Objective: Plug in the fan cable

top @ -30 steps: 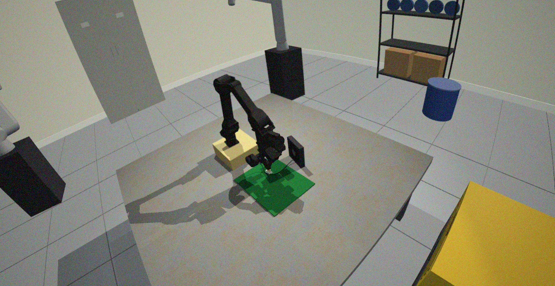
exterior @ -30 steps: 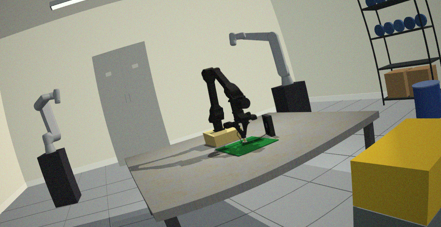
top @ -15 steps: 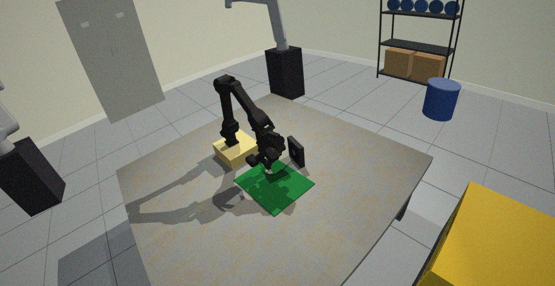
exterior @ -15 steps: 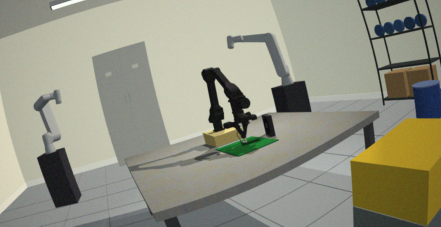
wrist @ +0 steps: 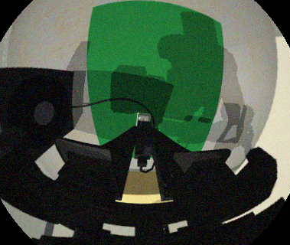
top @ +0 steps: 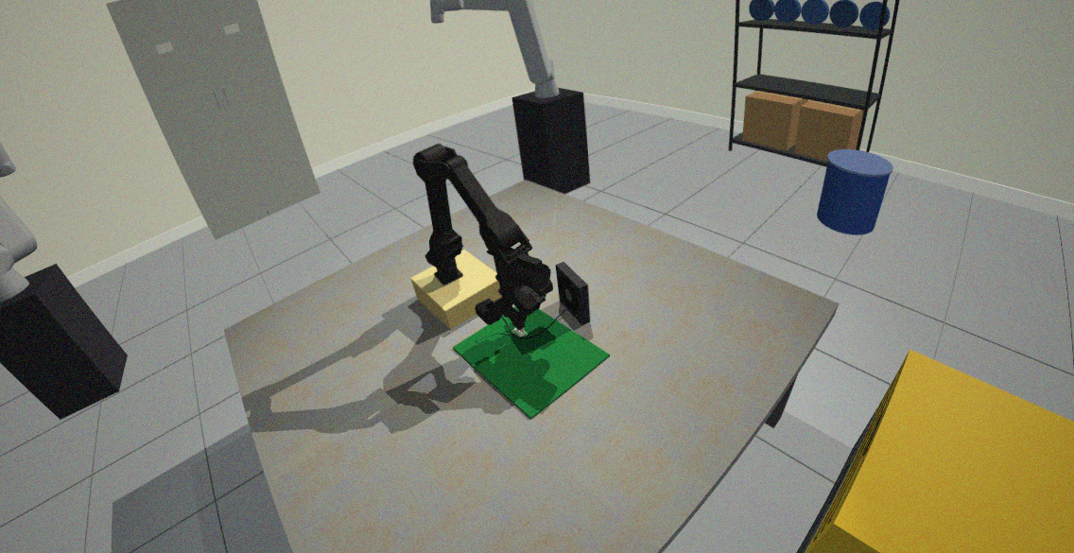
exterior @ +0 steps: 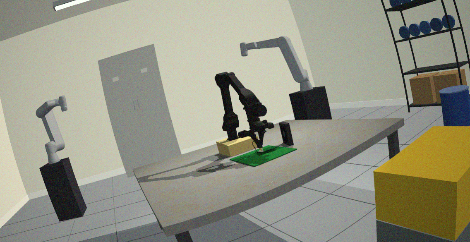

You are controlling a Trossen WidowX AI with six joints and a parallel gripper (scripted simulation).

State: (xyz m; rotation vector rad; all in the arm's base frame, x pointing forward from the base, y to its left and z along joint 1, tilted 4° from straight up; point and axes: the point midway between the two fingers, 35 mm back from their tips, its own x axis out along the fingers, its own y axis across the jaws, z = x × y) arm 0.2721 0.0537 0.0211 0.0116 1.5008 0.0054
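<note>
My gripper tip is 10 mm past the four-pin fan header and 40 mm above it. Round my gripper tip: green board (60 mm ahead, 20 mm to the right, 50 mm below); then black fan (20 mm ahead, 140 mm to the left, 20 mm above); then dark plug (10 mm behind, 10 mm above).
</note>
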